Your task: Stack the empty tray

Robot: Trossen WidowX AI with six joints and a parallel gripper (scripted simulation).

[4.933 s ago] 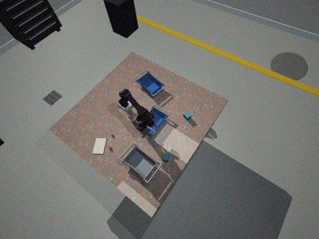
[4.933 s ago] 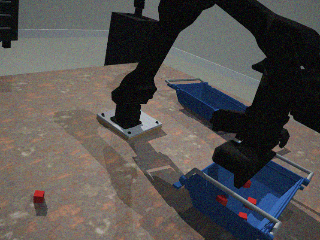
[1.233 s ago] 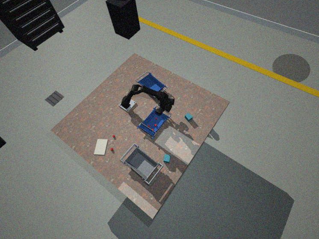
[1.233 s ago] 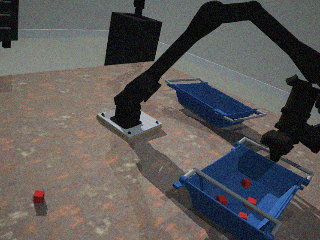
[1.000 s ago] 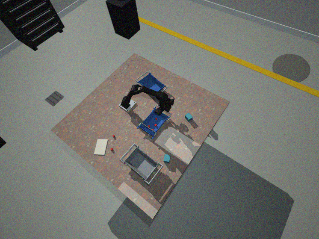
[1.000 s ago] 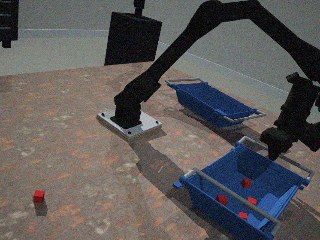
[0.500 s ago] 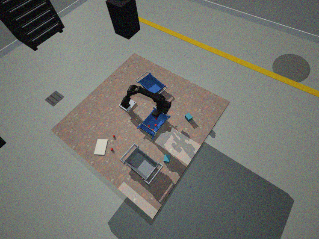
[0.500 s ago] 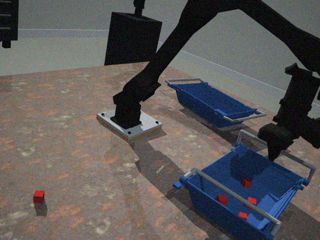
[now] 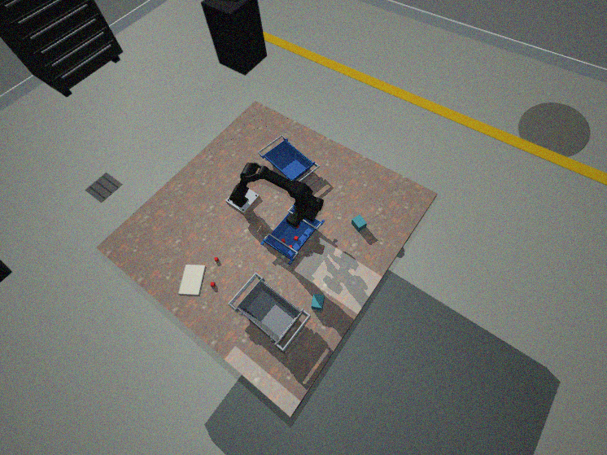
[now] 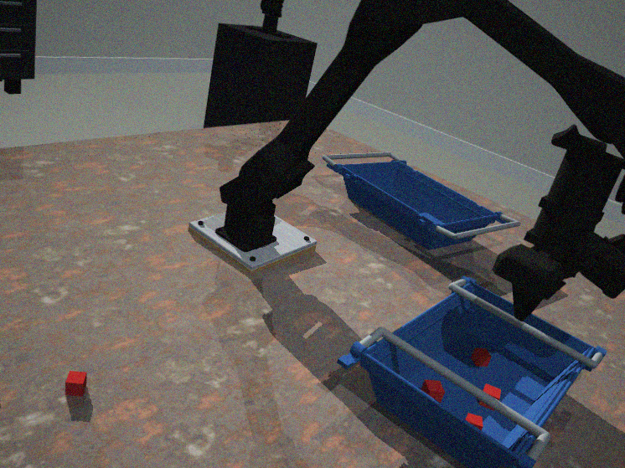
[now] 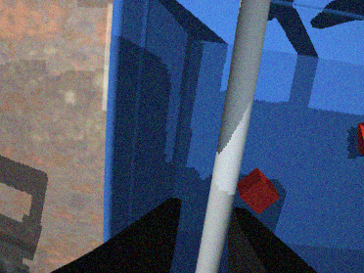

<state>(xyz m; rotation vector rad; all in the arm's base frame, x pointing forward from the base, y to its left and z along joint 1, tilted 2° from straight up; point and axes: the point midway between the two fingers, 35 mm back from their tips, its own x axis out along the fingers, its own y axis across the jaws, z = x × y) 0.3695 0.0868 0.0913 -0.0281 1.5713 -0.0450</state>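
My gripper tip is 30 cm past the blue tray, 27 cm to the right of it and 2 cm above it. Round my gripper tip: white slab (27 cm behind, 56 cm to the right, 7 cm below).
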